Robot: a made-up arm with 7 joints. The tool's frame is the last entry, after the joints. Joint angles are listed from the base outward. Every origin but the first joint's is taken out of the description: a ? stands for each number. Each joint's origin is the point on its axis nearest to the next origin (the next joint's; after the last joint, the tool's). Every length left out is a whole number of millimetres.
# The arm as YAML. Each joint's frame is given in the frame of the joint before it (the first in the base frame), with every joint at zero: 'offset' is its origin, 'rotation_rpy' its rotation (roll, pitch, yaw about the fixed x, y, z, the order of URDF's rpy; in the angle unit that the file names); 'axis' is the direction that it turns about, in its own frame. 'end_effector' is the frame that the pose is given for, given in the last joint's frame.
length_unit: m
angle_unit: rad
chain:
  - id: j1
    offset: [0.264, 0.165, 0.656]
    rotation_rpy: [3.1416, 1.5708, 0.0]
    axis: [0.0, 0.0, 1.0]
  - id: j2
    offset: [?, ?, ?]
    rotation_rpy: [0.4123, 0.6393, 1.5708]
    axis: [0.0, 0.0, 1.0]
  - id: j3
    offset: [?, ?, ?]
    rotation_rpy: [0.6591, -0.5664, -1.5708]
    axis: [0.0, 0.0, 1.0]
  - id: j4
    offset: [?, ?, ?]
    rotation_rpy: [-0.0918, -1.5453, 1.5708]
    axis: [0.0, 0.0, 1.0]
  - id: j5
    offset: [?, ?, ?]
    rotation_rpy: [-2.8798, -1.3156, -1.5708]
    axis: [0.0, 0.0, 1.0]
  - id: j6
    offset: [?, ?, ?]
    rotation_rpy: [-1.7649, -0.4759, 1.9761]
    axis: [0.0, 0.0, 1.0]
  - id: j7
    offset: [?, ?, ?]
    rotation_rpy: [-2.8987, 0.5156, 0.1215]
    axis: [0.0, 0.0, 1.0]
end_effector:
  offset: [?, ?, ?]
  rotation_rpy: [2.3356, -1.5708, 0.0]
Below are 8 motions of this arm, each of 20 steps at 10 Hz.
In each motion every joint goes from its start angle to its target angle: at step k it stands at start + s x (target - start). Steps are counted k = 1, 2, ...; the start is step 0. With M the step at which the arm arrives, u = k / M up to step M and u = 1 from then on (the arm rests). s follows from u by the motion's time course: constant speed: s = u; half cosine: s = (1 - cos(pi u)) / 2; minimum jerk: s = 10 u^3 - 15 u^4 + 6 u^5.
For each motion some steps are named. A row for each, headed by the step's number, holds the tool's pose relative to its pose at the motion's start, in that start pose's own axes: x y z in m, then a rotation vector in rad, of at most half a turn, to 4 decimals.
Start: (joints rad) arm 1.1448 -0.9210 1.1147 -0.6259 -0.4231 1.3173 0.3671
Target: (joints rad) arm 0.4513 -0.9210 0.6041 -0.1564 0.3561 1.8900 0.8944
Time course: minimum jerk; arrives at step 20
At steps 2, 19, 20:
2: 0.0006 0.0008 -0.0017 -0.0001 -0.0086 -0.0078
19: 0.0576 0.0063 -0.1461 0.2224 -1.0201 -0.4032
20: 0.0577 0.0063 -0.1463 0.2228 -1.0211 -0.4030

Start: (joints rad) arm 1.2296 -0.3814 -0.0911 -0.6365 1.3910 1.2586 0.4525
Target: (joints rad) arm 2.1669 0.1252 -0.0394 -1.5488 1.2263 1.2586 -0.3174
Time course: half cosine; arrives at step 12
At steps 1, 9, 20:
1: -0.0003 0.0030 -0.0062 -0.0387 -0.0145 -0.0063
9: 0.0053 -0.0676 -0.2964 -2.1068 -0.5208 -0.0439
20: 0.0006 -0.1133 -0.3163 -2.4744 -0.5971 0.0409

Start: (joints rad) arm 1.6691 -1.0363 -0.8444 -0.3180 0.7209 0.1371 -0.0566
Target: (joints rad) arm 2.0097 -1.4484 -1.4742 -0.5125 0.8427 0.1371 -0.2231
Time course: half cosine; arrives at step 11
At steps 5, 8, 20:
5: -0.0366 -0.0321 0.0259 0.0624 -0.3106 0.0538
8: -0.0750 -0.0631 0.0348 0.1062 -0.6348 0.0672
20: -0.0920 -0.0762 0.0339 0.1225 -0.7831 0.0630

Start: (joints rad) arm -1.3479 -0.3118 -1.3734 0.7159 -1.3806 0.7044 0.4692
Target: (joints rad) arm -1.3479 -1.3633 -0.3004 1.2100 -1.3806 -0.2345 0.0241
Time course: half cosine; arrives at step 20
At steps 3, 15, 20:
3: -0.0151 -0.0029 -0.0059 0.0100 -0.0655 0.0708
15: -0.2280 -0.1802 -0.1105 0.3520 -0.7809 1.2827
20: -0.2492 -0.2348 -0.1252 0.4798 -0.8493 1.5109

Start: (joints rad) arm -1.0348 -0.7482 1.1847 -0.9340 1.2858 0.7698 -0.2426
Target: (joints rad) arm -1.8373 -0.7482 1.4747 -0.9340 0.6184 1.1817 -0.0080
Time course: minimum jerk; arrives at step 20
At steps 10, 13, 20:
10: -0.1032 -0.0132 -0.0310 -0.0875 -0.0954 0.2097
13: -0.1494 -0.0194 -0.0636 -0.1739 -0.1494 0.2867
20: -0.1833 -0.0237 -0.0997 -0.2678 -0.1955 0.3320

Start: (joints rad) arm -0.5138 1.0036 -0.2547 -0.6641 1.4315 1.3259 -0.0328
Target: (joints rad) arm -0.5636 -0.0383 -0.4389 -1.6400 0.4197 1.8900 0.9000
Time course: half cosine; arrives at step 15
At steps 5, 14, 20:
5: -0.0576 -0.0266 -0.0327 0.2148 -0.0668 0.2306
14: -0.1651 -0.0298 -0.1636 0.7196 -0.2214 0.5082
20: -0.1662 -0.0287 -0.1650 0.7258 -0.2221 0.5082

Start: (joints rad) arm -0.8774 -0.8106 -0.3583 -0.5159 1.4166 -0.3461 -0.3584
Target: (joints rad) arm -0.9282 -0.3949 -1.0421 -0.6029 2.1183 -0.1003 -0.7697
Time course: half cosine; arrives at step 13
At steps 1, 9, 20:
1: 0.0007 -0.0002 0.0010 -0.0082 -0.0140 -0.0019
9: 0.0241 -0.0206 0.0888 -0.3166 -0.6510 -0.3247
20: 0.0204 -0.0318 0.1214 -0.3486 -0.7692 -0.4830

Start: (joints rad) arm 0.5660 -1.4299 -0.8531 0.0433 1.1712 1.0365 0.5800
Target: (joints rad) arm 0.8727 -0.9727 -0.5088 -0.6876 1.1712 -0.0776 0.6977
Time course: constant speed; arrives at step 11
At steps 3, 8, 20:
3: 0.0000 0.0230 -0.0697 -0.0225 -0.3544 0.1213
8: 0.0347 0.0031 -0.1988 -0.2035 -0.7185 0.5042
20: 0.0688 -0.0498 -0.2633 -0.3725 -0.7445 0.7711

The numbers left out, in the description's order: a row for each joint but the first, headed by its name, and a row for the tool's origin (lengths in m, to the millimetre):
j2: -0.091 -0.035 0.0
j3: 0.065 -0.018 0.0
j4: 0.004 0.014 0.0
j5: -0.084 0.203 0.0
j6: -0.034 -0.125 0.0
j7: 0.0 0.049 0.0
tool: -0.041 0.028 0.0

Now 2 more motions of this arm.
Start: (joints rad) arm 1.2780 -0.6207 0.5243 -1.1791 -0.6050 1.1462 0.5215
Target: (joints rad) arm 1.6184 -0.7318 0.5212 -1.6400 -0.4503 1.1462 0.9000
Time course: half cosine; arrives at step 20
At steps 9, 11, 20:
9: 0.0446 0.0125 0.0021 0.1141 0.0652 -0.1357
11: 0.0612 0.0156 0.0003 0.1513 0.0825 -0.1856
20: 0.1045 0.0202 -0.0109 0.2385 0.1105 -0.3163

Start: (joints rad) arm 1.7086 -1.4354 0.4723 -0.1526 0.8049 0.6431 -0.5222
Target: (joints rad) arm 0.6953 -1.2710 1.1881 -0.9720 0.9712 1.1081 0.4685
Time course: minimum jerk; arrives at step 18
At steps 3, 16, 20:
3: -0.0046 0.0125 -0.0046 -0.0273 -0.0094 0.0042
16: -0.0865 0.1325 -0.3007 -0.6334 -0.6651 0.0623
20: -0.0857 0.1312 -0.3045 -0.6385 -0.6771 0.0641

